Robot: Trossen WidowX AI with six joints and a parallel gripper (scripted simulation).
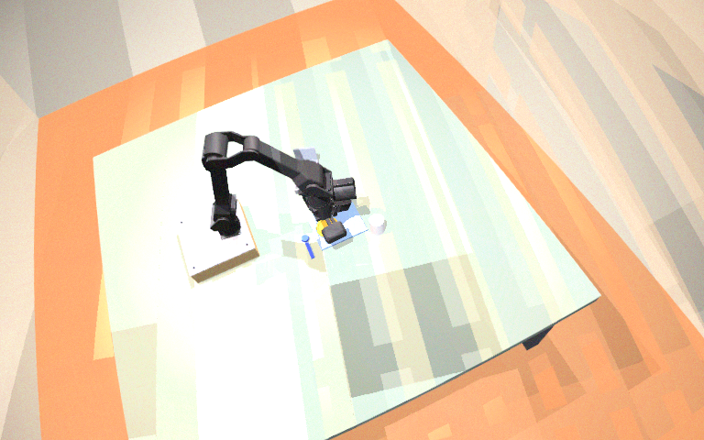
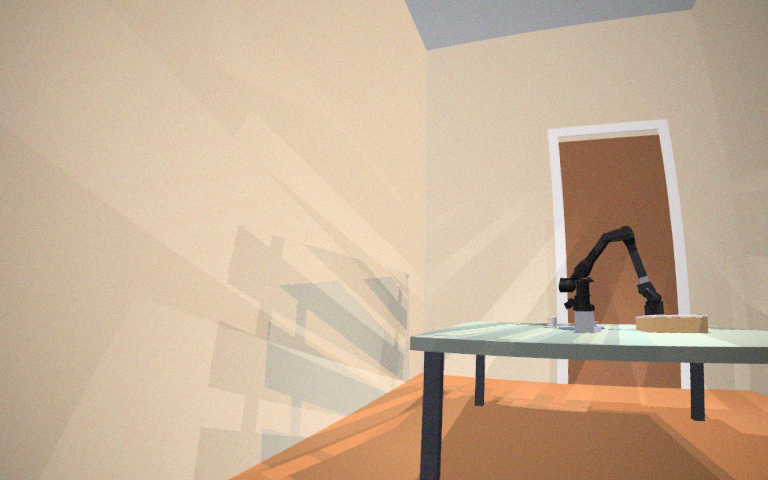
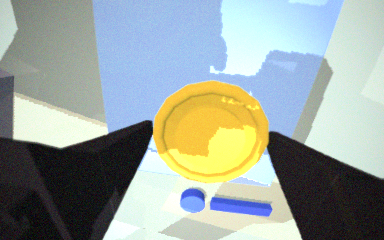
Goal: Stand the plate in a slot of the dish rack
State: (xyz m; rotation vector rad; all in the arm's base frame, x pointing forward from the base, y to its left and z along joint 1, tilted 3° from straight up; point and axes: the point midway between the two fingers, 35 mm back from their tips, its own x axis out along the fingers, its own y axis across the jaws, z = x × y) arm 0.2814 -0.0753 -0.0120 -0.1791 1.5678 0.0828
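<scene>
The grey dish rack is 220 mm to the left of my gripper tip, 20 mm above it and 10 mm behind it. Round my gripper tip: blue spoon (70 mm behind, 30 mm to the right); then white cup (140 mm ahead, 50 mm to the right, 20 mm above); then yellow plate (10 mm above).
</scene>
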